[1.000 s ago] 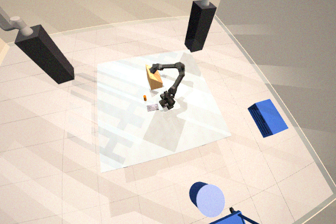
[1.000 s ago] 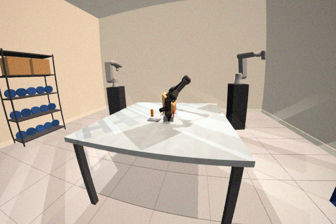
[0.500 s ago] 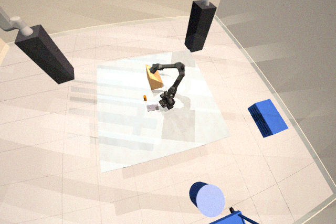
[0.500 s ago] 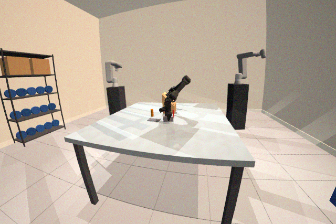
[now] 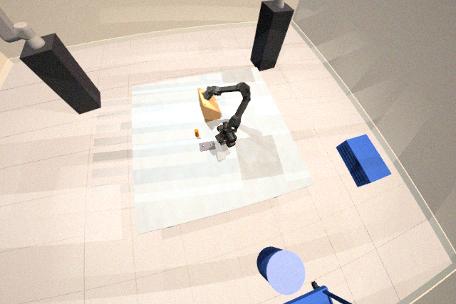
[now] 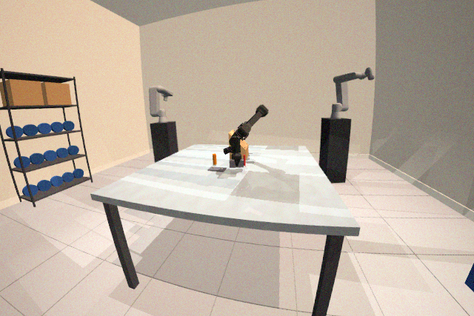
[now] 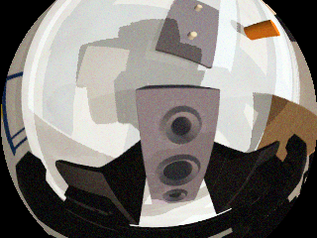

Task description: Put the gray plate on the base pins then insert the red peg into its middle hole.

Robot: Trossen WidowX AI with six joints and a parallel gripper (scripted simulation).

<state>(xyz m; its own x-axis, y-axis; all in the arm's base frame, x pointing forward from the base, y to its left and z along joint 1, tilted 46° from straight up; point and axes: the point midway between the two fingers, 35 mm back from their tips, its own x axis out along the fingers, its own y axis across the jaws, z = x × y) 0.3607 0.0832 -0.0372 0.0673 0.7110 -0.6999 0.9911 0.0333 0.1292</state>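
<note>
Now: the base 20 mm behind my gripper tip, 140 mm to the right of it and 30 mm below it. Round my gripper tip: gray plate: 30 mm above; red peg: 110 mm behind, 50 mm to the left; orange cylinder: 140 mm behind, 190 mm to the right.
</note>
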